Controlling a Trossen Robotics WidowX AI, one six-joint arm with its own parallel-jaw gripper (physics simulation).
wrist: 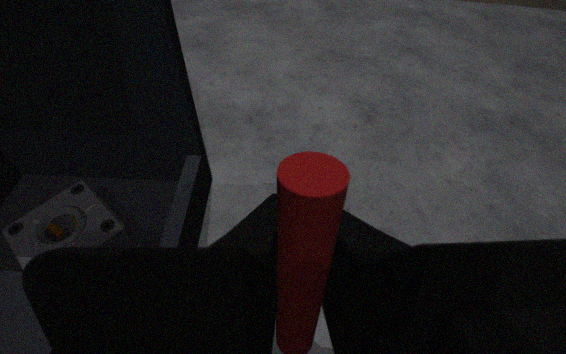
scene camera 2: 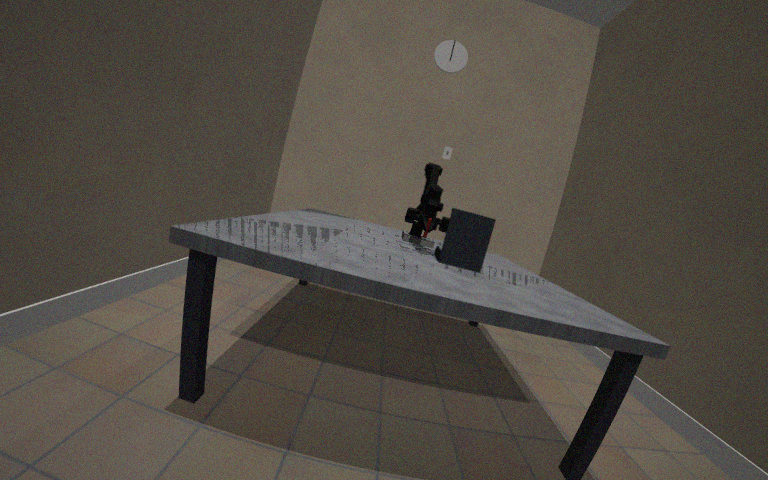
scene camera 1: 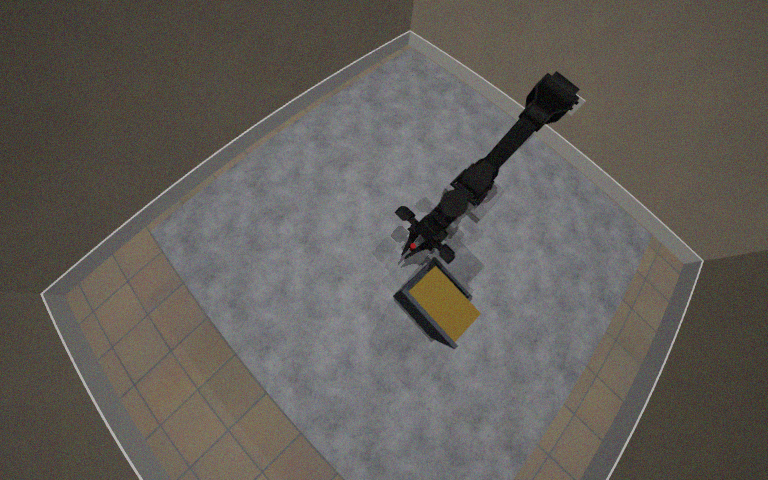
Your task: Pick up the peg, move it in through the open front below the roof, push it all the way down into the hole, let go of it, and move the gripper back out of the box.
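Where they show: gripper, fingertip midpoint: point(wrist: 293, 204) point(scene camera 2: 427, 231) point(scene camera 1: 403, 256); arm's base at its link origin: point(scene camera 2: 415, 235).
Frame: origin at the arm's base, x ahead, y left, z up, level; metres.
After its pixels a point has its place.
The red peg point(scene camera 1: 412, 246) {x 0.308, y 0.051, z 0.108 m} point(scene camera 2: 428, 226) {x 0.305, y 0.052, z 0.077 m} point(wrist: 312, 175) {x 0.304, y 0.051, z 0.109 m} stands between the fingers of my gripper point(scene camera 1: 404, 257) {x 0.330, y 0.053, z 0.059 m} point(scene camera 2: 424, 233) {x 0.330, y 0.053, z 0.059 m} point(wrist: 293, 204) {x 0.330, y 0.053, z 0.059 m}, its round top above them. My gripper is shut on the peg, outside the box, beside its front corner. The dark box point(scene camera 1: 421, 315) {x 0.401, y 0.188, z 0.143 m} point(scene camera 2: 468, 240) {x 0.399, y 0.203, z 0.071 m} point(wrist: 100, 90) {x 0.392, y 0.166, z 0.056 m} has a yellow-topped roof point(scene camera 1: 444, 302) {x 0.349, y 0.193, z 0.169 m}. In the wrist view it is at the left. Inside it, a light grey plate point(wrist: 95, 205) {x 0.348, y 0.171, z 0.005 m} holds the round hole point(wrist: 61, 227) {x 0.335, y 0.191, z -0.005 m}, with orange showing in it. How high the peg's lower end is above the table cannot be told.
The arm point(scene camera 1: 509, 144) {x 0.058, y 0.023, z 0.291 m} point(scene camera 2: 433, 189) {x 0.239, y 0.033, z 0.227 m} reaches in from the back of the grey table point(scene camera 1: 317, 226) {x 0.467, y -0.195, z -0.033 m} point(scene camera 2: 339, 260) {x 0.781, y -0.140, z -0.033 m}. The box's side wall edge and a low lip point(wrist: 180, 200) {x 0.359, y 0.121, z 0.005 m} lie left of the fingers in the wrist view. A dim grey shape point(scene camera 2: 419, 241) {x 0.049, y 0.030, z -0.018 m} shows under the gripper.
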